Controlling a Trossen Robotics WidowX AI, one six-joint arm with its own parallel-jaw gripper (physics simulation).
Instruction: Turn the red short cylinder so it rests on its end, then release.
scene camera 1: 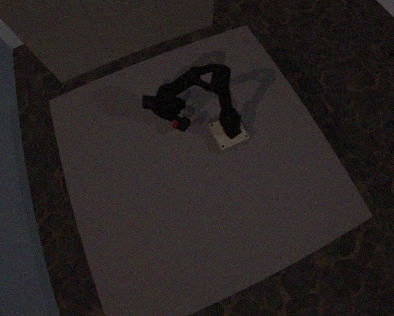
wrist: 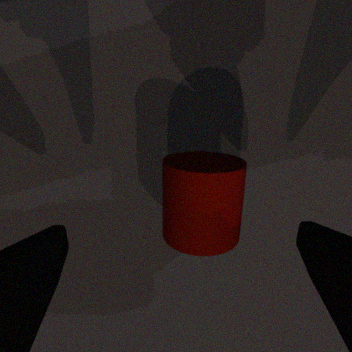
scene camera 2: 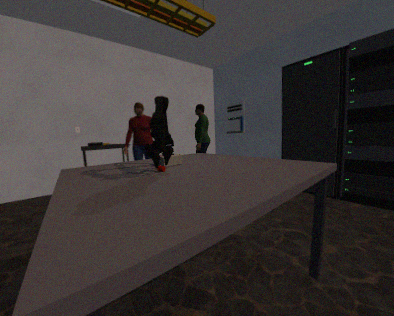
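The red short cylinder [scene camera 1: 175,125] [scene camera 2: 161,169] [wrist: 202,210] lies on its side on the table, its outline round in scene camera 2. In the wrist view its curved side faces up, with one darker end at its upper edge. My gripper [scene camera 1: 176,123] [scene camera 2: 161,163] [wrist: 184,235] is open, one dark finger on each side of the cylinder in the wrist view. The cylinder sits between the two fingertips, slightly right of the left-right middle, with a gap on both sides. The arm and gripper hide part of it in scene camera 1. How high the fingertips are is hard to tell.
The pale table [scene camera 1: 200,210] [scene camera 2: 210,200] carries the arm's light base plate [scene camera 1: 220,141], with dark bolts at its corners. Arm shadows fall around the cylinder. Two people, in red [scene camera 2: 140,131] and green [scene camera 2: 201,130], stand beyond the table. Dark cabinets [scene camera 2: 312,115] stand at the right.
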